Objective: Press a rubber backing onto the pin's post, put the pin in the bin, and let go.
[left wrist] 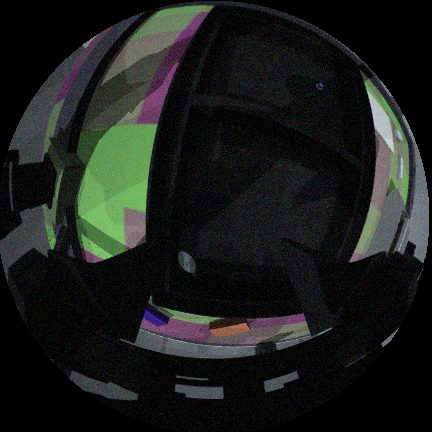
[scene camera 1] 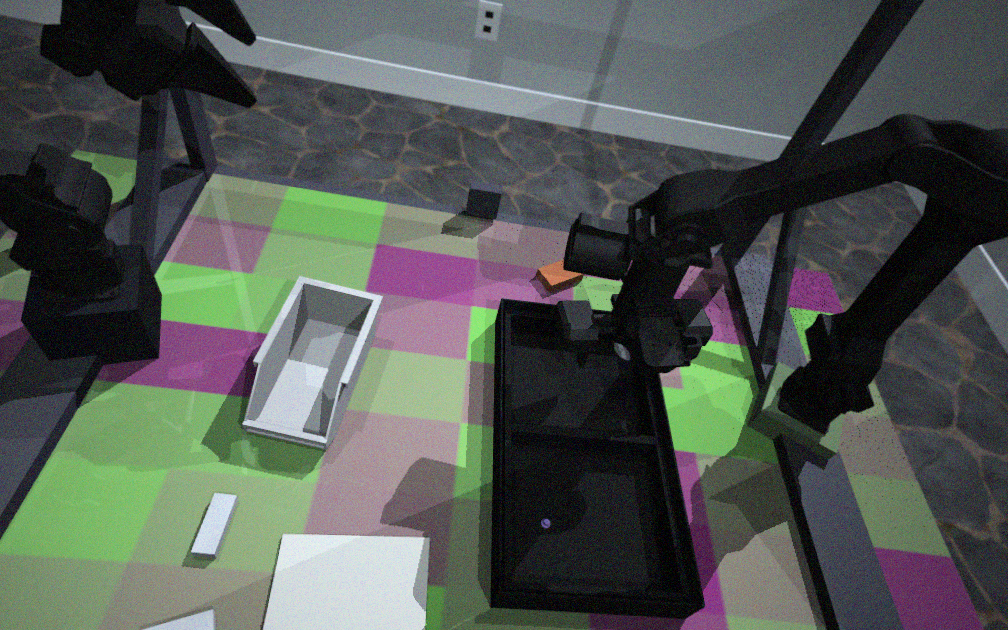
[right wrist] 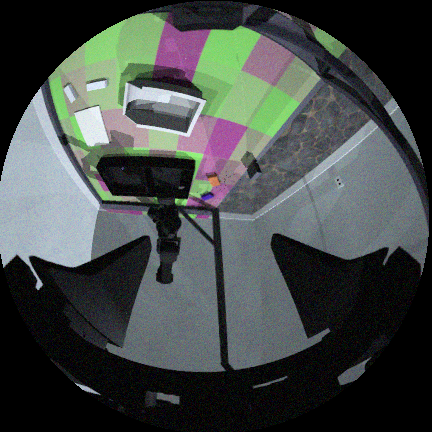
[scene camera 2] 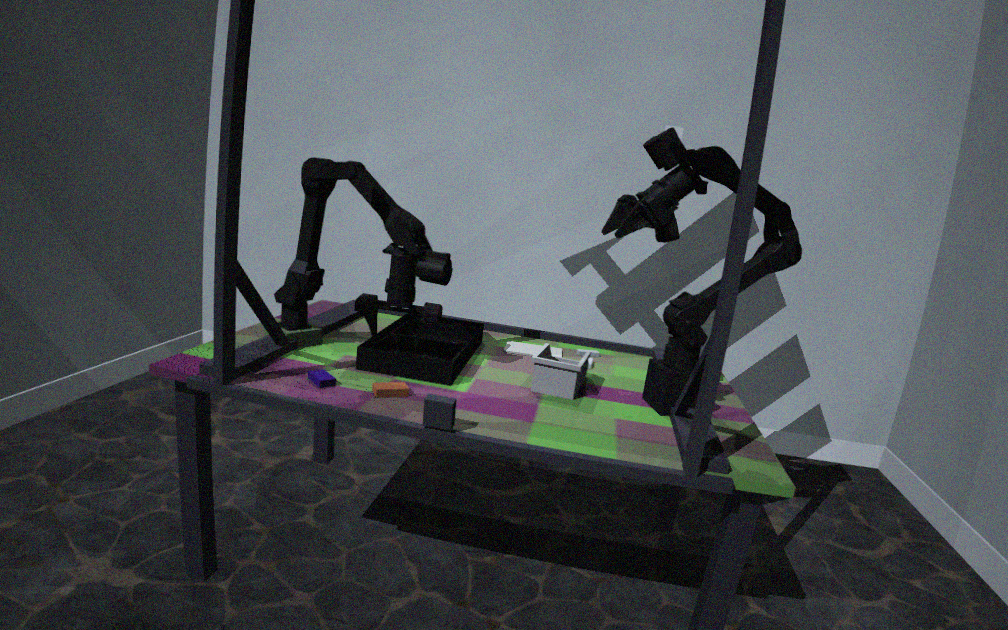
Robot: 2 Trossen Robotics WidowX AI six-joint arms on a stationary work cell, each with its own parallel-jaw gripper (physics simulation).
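Where they show: left gripper, fingertip midpoint: [left wrist: 224, 243] [scene camera 1: 613, 364] [right wrist: 169, 189] [scene camera 2: 395, 344]; right gripper, fingertip midpoint: [scene camera 1: 253, 71] [right wrist: 211, 241] [scene camera 2: 608, 234]; left arm's base, origin of the base link: [left wrist: 46, 179] [scene camera 1: 805, 404] [scene camera 2: 293, 326]; right arm's base, origin of the base link: [scene camera 1: 85, 279] [scene camera 2: 680, 366].
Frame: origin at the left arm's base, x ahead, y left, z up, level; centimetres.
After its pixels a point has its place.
Observation:
A pale grey disc, seemingly the pin [scene camera 1: 621, 350] {z -3.1, x 24.3, y 4.8 cm} [left wrist: 187, 261] {z -3.2, x 24.2, y 5.1 cm}, is in the black tray's [scene camera 1: 500, 445] {z 1.2, x 30.6, y 30.0 cm} [scene camera 2: 408, 365] {z -1.0, x 33.5, y 6.3 cm} [left wrist: 260, 200] {z -3.3, x 25.4, y 15.1 cm} far compartment; its post cannot be made out. A tiny purple piece, seemingly the rubber backing [scene camera 1: 545, 523] {z -2.7, x 22.1, y 33.1 cm} [left wrist: 320, 86] {z -2.8, x 22.2, y 32.6 cm} [right wrist: 123, 168] {z -2.7, x 22.3, y 32.7 cm}, lies in the near compartment, apart from the disc. My left gripper [scene camera 1: 631, 334] [scene camera 2: 401, 323] [left wrist: 224, 243] {z 0.5, x 24.3, y 10.8 cm} is open and empty at the far compartment, fingers either side of the disc in the left wrist view. The open grey bin [scene camera 1: 362, 341] {z 3.8, x 50.5, y 29.4 cm} [scene camera 2: 557, 380] {z -0.3, x 58.3, y 25.2 cm} [right wrist: 157, 119] {z 0.5, x 50.6, y 31.0 cm} looks empty inside. My right gripper [scene camera 1: 252, 70] {z 31.0, x 63.6, y 27.5 cm} [scene camera 2: 613, 226] {z 31.0, x 63.6, y 27.5 cm} [right wrist: 211, 241] {z 31.0, x 63.6, y 27.5 cm} is open, empty, raised high.
An orange block [scene camera 1: 559, 277] {z -2.2, x 37.7, y -1.1 cm} [scene camera 2: 391, 389] {z -2.3, x 39.5, y -3.6 cm} [left wrist: 229, 328] {z -2.2, x 37.5, y -1.9 cm} and a blue block [scene camera 2: 321, 378] {z -2.4, x 27.7, y -11.3 cm} [left wrist: 156, 317] {z -2.4, x 27.0, y -8.7 cm} [right wrist: 207, 196] {z -2.4, x 26.7, y -9.8 cm} lie beyond the tray. A dark cube [scene camera 1: 483, 202] {z -0.3, x 54.5, y -5.7 cm} [scene camera 2: 439, 412] {z -0.3, x 55.8, y -7.6 cm} is at the table edge. A white slab [scene camera 1: 349, 579] {z -3.3, x 36.3, y 49.1 cm} and a white block [scene camera 1: 215, 523] {z -2.7, x 50.6, y 52.1 cm} lie near the bin.

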